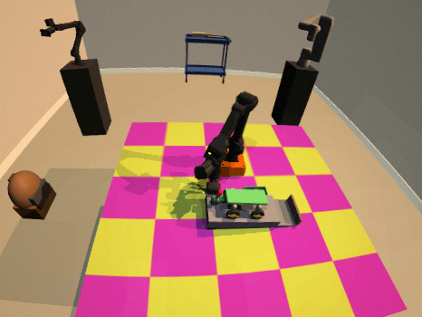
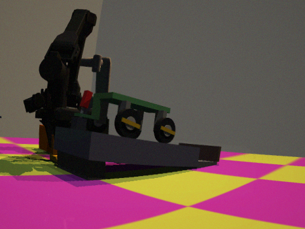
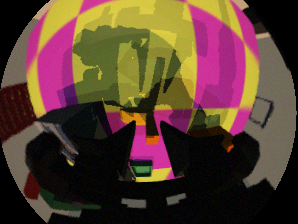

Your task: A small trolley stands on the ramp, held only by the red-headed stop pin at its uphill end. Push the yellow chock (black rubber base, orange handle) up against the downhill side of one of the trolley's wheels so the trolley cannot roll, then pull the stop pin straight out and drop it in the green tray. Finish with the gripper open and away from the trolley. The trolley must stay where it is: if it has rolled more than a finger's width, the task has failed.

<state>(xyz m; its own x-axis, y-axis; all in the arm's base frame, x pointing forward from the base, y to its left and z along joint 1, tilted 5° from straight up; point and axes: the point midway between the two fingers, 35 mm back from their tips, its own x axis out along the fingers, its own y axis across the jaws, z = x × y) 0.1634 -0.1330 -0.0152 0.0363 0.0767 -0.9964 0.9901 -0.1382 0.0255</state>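
Right now the trolley is 16 cm ahead of my gripper tip, 11 cm to the left of it and 8 cm above it. Also, from my gripper tip: dark ramp (16 cm ahead, 12 cm to the left, 2 cm above); then red-headed stop pin (13 cm ahead, 10 cm above); then yellow chock (2 cm ahead, 1 cm below).
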